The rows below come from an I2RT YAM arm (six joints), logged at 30 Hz.
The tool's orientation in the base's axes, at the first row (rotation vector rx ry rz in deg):
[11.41 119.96 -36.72]
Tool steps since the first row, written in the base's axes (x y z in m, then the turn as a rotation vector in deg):
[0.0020 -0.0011 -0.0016 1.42 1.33 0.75]
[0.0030 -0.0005 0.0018 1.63 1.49 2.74]
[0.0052 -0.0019 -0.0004 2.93 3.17 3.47]
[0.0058 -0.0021 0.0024 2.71 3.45 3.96]
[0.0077 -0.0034 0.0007 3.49 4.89 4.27]
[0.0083 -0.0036 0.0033 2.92 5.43 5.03]
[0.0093 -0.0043 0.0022 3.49 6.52 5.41]
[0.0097 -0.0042 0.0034 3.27 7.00 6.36]
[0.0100 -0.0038 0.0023 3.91 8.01 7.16]
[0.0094 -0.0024 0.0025 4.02 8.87 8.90]
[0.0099 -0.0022 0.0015 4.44 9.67 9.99]
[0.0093 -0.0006 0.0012 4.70 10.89 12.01]
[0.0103 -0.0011 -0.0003 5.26 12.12 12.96]
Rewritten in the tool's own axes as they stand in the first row. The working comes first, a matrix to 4 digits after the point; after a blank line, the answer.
The tool's axes in the first row as the columns of a matrix, in the base's axes (used below as rounded here):
[-0.5744 0.3728 0.7288]
[-0.0990 0.8521 -0.5139]
[-0.8126 -0.3673 -0.4525]

[0.0003 0.0004 0.0027 -1.56 1.39 0.01]
[-0.0031 0.0000 0.0016 -3.31 0.87 -0.82]
[-0.0025 0.0005 0.0049 -4.82 2.52 -1.06]
[-0.0051 -0.0005 0.0042 -5.12 2.50 -1.59]
[-0.0047 -0.0003 0.0070 -5.96 3.90 -1.90]
[-0.0071 -0.0012 0.0064 -6.30 3.87 -2.94]
[-0.0067 -0.0010 0.0080 -7.05 4.87 -3.26]
[-0.0079 -0.0012 0.0077 -7.74 4.85 -4.09]
[-0.0072 -0.0004 0.0082 -8.86 5.65 -4.51]
[-0.0072 0.0005 0.0070 -10.42 5.79 -5.66]
[-0.0067 0.0013 0.0077 -11.63 6.23 -6.25]
[-0.0063 0.0025 0.0065 -13.54 6.62 -7.61]
[-0.0056 0.0030 0.0082 -14.75 7.53 -8.26]

